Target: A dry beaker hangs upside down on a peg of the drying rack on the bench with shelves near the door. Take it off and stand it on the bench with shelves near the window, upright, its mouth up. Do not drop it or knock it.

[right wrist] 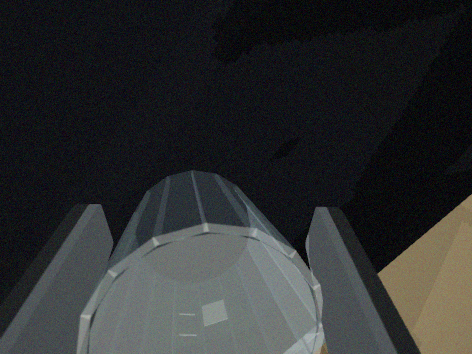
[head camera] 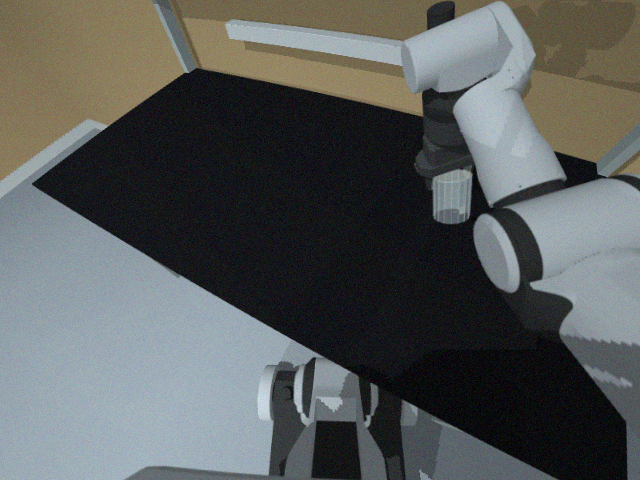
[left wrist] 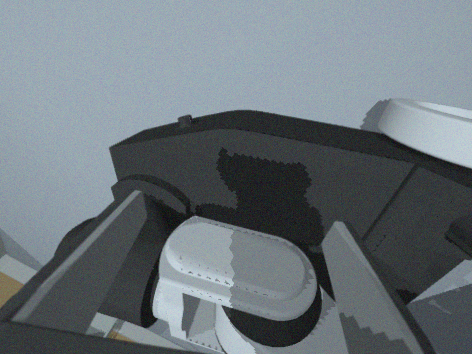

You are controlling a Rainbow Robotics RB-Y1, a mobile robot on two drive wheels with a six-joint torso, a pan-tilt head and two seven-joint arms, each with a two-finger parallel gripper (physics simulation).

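Places are measured from the robot's base along level axes (x left, y ahead, z down), in millimetres.
Where they show: left gripper, fingertip midpoint: (left wrist: 237, 218); right gripper, fingertip midpoint: (right wrist: 210, 224) (head camera: 447, 181).
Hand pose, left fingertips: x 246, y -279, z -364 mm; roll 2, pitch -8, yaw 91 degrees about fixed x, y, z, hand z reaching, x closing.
Each offset is from my left fingertips to the centre of the thing. "spot": to the spot under its first point. Level surfaces: height alone.
The clear beaker {dx -484, dy +645, dz -482 mm} (head camera: 451, 198) (right wrist: 200, 260) is upright, with its mouth up towards the right wrist camera and its base down, over the black bench top {dz -399 mm} (head camera: 258, 180) (right wrist: 125, 75). My right gripper (head camera: 450, 175) (right wrist: 210, 224) is shut on the beaker, with one finger on each side of its wall. Any gap between its base and the bench top is hard to judge. My left gripper (left wrist: 237, 218) is open and empty, with grey and white robot parts seen beyond its fingers. The drying rack does not show in these views.
A pale bar (head camera: 310, 42) runs behind the far edge of the bench. Pale posts (head camera: 175, 38) (head camera: 617, 152) rise at its far corners. A tan surface (head camera: 51, 62) lies beyond. The pale grey floor {dz +362 mm} (head camera: 129, 310) and the robot's own body {spot: dx -247, dy +313, dz -246 mm} (head camera: 336, 382) show at the near side.
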